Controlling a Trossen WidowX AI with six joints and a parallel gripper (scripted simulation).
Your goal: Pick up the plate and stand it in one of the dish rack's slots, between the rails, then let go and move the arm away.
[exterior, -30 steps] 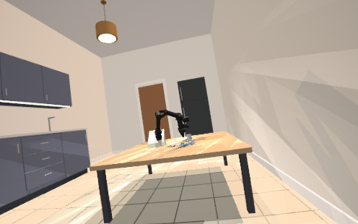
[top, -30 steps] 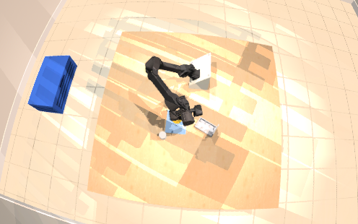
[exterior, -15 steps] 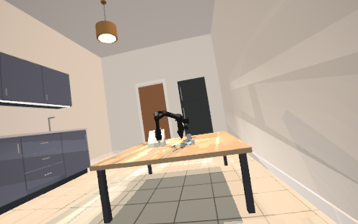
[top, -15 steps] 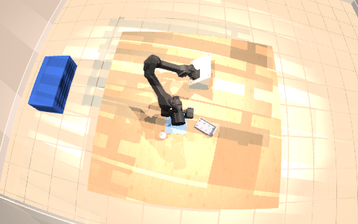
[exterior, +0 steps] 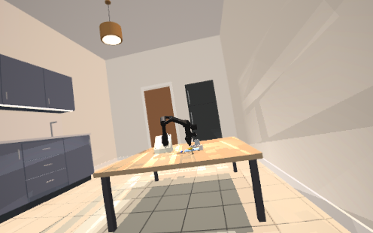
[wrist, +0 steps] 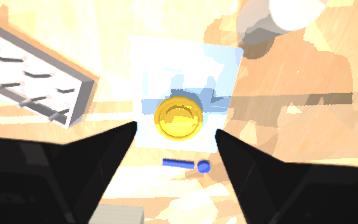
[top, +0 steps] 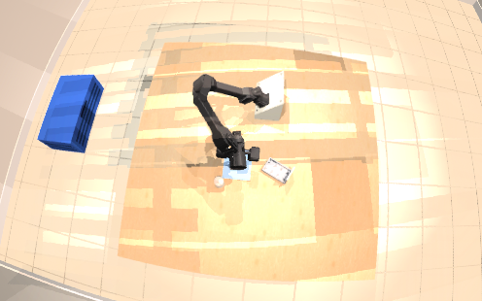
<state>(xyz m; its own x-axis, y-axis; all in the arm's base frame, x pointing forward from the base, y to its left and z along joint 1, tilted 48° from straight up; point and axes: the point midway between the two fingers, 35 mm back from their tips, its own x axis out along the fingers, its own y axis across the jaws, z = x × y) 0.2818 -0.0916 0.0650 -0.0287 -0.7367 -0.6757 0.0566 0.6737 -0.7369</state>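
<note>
The yellow plate is 3 cm below my gripper tip. Round my gripper tip: grey dish rack: 4 cm ahead, 18 cm to the left, 3 cm below; then white cup: 11 cm ahead, 8 cm to the right, 3 cm below; then blue utensil: 10 cm behind, 3 cm to the right, 5 cm below.
</note>
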